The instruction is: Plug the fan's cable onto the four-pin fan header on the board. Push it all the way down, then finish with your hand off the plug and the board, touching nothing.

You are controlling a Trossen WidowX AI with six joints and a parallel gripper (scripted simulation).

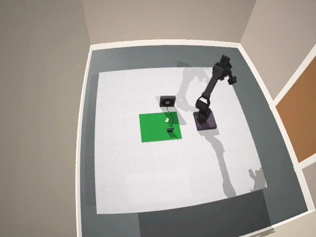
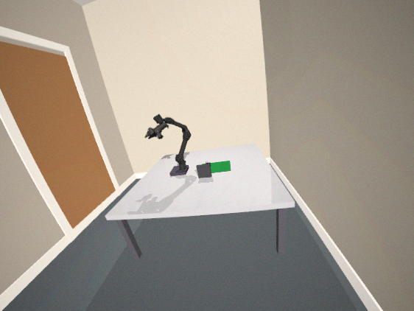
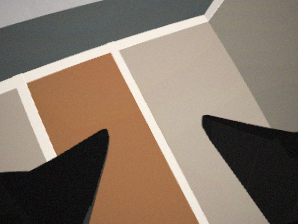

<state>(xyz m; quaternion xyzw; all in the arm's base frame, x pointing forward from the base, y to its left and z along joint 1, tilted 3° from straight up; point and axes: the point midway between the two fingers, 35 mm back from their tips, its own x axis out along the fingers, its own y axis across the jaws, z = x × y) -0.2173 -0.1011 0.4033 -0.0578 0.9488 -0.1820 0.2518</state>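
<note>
The dark fan plug is 50 cm ahead of my gripper tip, 14 cm to the left of it and 41 cm below it. The rest, counted from my gripper tip: green board (56 cm ahead, 7 cm to the left, 44 cm below); then square fan (45 cm ahead, 9 cm to the right, 37 cm below); then fan header (49 cm ahead, 4 cm to the left, 42 cm below).
</note>
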